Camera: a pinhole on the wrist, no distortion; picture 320 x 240 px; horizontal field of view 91.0 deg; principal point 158.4 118.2 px. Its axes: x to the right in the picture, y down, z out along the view. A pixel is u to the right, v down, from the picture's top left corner.
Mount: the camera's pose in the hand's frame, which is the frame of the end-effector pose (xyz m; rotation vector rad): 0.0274 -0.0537 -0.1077 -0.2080 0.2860 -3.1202
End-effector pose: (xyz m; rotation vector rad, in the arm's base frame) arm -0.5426 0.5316 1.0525 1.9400 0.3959 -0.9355
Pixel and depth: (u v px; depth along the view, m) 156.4 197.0 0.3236
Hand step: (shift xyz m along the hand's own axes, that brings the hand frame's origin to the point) 0.0724 -0.2717 0.1778
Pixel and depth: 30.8 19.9 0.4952
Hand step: 0.4943 0.1666 0.3782
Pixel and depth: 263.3 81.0 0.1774
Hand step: -0.0661 -0.0461 0.0884
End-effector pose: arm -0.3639 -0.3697 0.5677 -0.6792 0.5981 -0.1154
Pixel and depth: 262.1 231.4 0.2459
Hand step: -0.1028 -0.2745 0.1212
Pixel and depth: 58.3 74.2 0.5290
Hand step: 0.4325 0.0007 0.3904
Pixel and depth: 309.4 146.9 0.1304
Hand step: -0.0798 -0.1024 0.0316
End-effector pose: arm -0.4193 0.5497 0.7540 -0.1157 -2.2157 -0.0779
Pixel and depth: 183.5 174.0 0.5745
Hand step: 0.0100 -0.3594 0.4274
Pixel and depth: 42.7 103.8 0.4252
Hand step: 0.3940 -0.0881 0.2726
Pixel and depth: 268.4 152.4 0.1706
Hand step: -0.0688 -0.1227 0.0675
